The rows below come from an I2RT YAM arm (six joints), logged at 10 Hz.
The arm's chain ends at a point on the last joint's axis. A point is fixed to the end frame.
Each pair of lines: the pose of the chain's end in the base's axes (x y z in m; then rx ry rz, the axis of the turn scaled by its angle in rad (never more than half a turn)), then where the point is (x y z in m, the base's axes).
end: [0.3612 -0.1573 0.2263 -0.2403 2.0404 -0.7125]
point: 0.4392 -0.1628 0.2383
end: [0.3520 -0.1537 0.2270 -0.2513 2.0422 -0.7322]
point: 0.4300 -0.1592 0.2386
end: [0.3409 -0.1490 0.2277 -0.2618 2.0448 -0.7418]
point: 0.4190 -0.1542 0.2388
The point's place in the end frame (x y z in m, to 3 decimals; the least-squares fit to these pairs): -0.049 -0.003 0.062
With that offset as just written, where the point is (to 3 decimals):
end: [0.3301 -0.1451 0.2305 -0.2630 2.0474 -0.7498]
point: 0.408 -0.151 0.241
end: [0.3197 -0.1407 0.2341 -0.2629 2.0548 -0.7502]
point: 0.398 -0.146 0.244
